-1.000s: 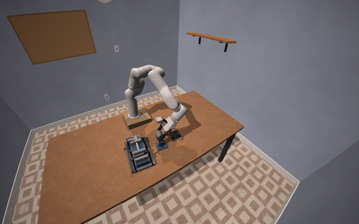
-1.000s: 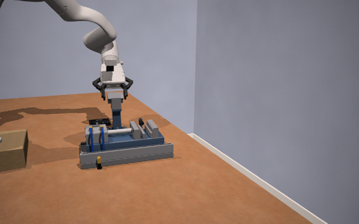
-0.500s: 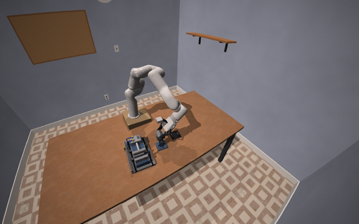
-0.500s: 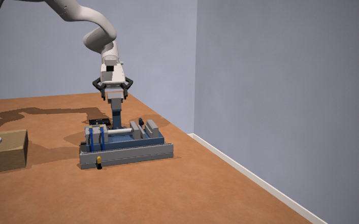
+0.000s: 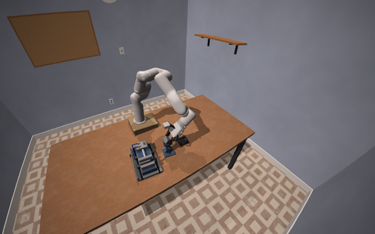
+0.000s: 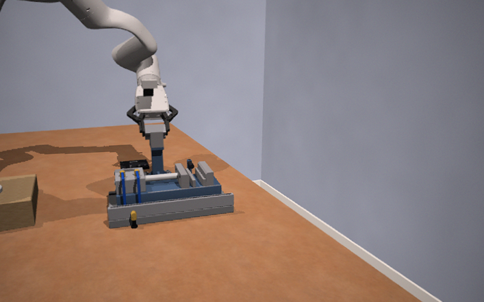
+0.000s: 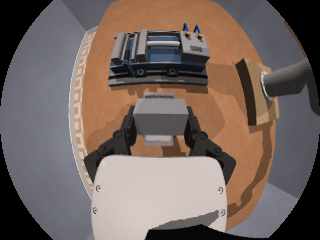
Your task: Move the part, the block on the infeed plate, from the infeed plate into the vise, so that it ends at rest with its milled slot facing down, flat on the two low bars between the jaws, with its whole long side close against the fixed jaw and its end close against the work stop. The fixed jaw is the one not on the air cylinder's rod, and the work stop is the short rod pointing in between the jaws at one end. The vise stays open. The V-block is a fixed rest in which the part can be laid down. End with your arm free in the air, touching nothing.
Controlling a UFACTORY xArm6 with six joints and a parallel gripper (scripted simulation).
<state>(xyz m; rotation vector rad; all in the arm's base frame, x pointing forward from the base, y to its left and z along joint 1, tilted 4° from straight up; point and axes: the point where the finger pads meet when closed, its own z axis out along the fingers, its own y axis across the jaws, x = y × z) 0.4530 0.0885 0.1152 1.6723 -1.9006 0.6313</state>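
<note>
Right now the part is 1 cm to the right of my hand and 1 cm below it. Also, from my hand: white cylinder rod 3 cm behind, 20 cm to the right, 8 cm below; then post 1 cm to the right, 10 cm below; then black work stop 6 cm ahead, 16 cm to the right, 7 cm below.
</note>
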